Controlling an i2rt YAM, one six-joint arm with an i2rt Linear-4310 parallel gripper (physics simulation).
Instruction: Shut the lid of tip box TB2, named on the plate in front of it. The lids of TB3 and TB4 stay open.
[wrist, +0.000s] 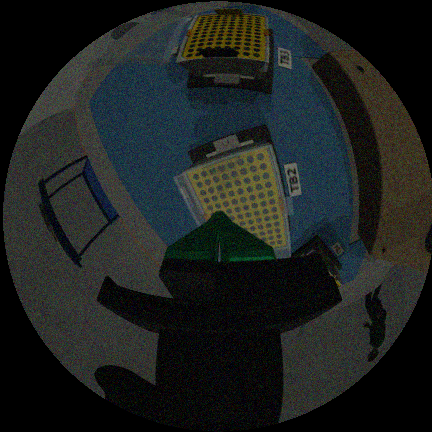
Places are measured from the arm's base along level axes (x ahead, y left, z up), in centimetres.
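Pixels of known places: gripper, fingertip midpoint: (218, 216).
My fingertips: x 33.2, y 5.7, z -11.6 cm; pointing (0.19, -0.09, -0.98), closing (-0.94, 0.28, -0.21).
Note:
For each thing: its top centre in the pictures, then the offset to it from my fingertips. "spot": a spot on its surface instead. Level surfaces: height alone.
- Tip box TB2 at its top centre: (253, 220) dx -3.0, dy +0.9, dz +0.0 cm
- Tip box TB3 at a spot on its surface: (230, 37) spot: dx -6.2, dy -18.3, dz -1.9 cm
- box at a spot on its surface: (320, 250) spot: dx -13.7, dy +13.2, dz -6.0 cm
- blue mat at its surface level: dz -7.7 cm
Tip box TB2 (261, 135) is at the middle of the wrist view, with its name plate (292, 179) to its right. Its clear lid (184, 189) lies over the pale-looking yellow rack, a little askew to the black base; whether it is fully seated I cannot tell. My gripper (218, 216) is shut and empty, its green fingertips over the lower left part of the lid. Whether they touch it is unclear. Tip box TB3 (230, 37) is at the top, its rack bright and uncovered, with a faint clear panel at its left. Another box (320, 250), probably TB4, is partly hidden at lower right.
The boxes stand on a blue mat (135, 125). A blue open frame (102, 192) is at the left, off the mat. A dark strip (356, 135) and a brown wooden surface (402, 155) border the right side. A dark shape (376, 317) shows at lower right.

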